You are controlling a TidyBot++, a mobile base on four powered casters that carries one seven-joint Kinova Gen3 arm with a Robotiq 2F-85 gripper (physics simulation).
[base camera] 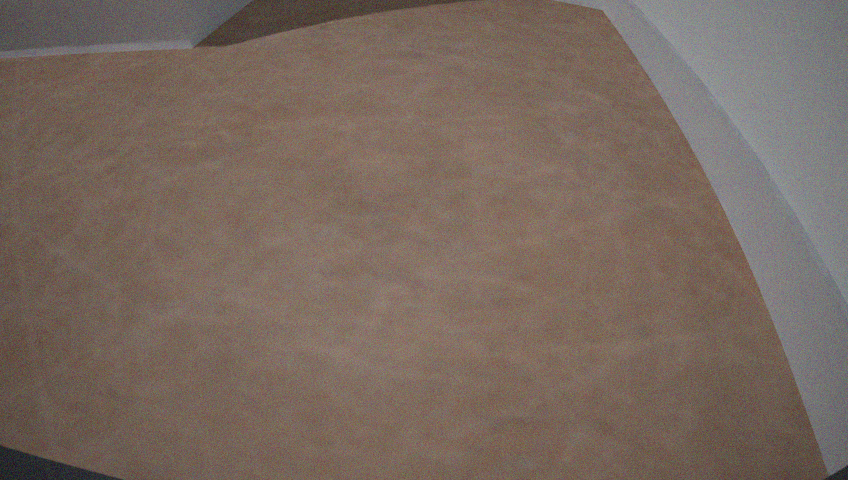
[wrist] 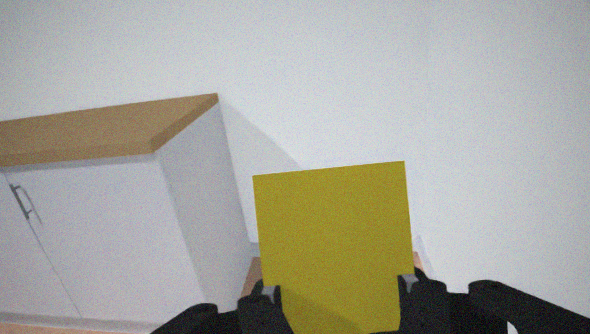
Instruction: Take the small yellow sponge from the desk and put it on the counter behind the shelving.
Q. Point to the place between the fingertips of the gripper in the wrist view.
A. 337, 282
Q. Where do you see a yellow sponge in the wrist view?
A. At 334, 239
